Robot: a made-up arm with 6 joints.
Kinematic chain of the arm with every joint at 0, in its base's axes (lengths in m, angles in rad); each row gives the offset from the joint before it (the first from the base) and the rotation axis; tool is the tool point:
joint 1: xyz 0 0 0.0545 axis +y
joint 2: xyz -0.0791 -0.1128 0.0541 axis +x
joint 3: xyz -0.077 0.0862 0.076 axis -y
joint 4: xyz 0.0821 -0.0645 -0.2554 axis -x
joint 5: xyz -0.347 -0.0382 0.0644 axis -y
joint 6: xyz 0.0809 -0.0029 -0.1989 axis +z
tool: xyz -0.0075 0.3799 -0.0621
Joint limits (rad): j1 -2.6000..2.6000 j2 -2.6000..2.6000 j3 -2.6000..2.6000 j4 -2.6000..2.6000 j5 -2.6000..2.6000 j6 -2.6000..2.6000
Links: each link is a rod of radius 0.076 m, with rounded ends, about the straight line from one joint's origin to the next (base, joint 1, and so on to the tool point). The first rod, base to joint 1, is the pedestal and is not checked.
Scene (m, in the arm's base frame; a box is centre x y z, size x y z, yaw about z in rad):
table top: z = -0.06
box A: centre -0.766 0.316 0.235 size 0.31 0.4 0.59 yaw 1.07
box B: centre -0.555 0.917 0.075 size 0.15 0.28 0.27 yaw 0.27
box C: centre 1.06 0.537 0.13 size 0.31 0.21 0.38 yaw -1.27
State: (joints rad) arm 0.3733 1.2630 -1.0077 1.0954 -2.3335 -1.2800
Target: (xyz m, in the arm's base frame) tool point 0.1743 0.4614 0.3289
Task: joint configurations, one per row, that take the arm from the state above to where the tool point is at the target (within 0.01 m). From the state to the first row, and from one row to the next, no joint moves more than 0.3 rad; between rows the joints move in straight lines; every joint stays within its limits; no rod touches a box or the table.
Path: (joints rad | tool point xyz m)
1: 0.5764 1.4203 -0.7830 1.0874 -2.1934 -1.1637 | -0.7779 -0.4066 0.6302
2: 0.7795 1.5776 -0.5582 1.0793 -2.0534 -1.0473 | -0.7062 -0.1485 0.7457
3: 0.9826 1.7349 -0.3335 1.0713 -1.9133 -0.9310 | -0.4990 0.1045 0.8405
4: 0.9569 1.8359 -0.1701 0.9476 -1.6379 -0.9760 | -0.4278 0.3082 0.7291
5: 0.9313 1.9370 -0.0067 0.8240 -1.3624 -1.0211 | -0.2638 0.4591 0.6031
6: 0.9056 2.0380 0.1566 0.7003 -1.0870 -1.0661 | -0.0445 0.5157 0.4680
7: 0.8799 2.1391 0.3200 0.5767 -0.8116 -1.1112 | 0.1743 0.4614 0.3289

